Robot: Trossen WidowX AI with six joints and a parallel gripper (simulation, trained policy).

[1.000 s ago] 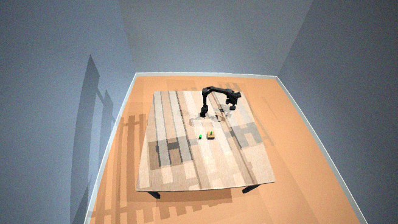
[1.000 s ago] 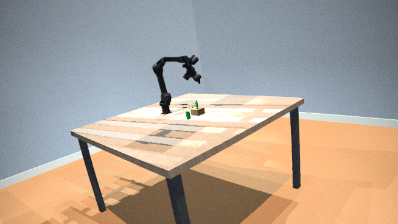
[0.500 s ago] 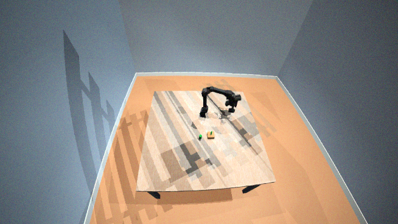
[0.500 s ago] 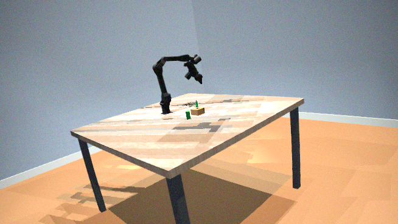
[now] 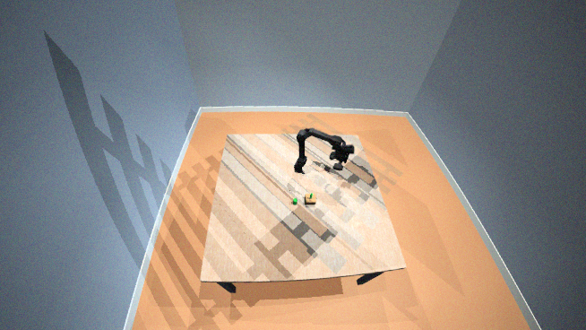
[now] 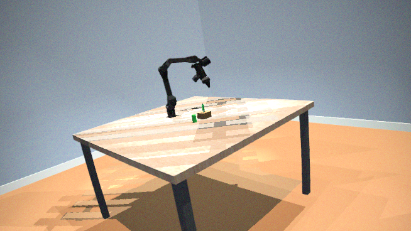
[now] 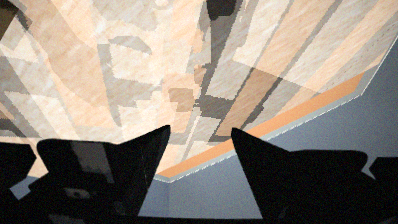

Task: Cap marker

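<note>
Right now the green cap is 370 mm to the right of my gripper tip, 200 mm ahead of it and 140 mm below it. From my gripper tip the other things lie so: holder block: 260 mm to the right, 180 mm ahead, 150 mm below.
</note>
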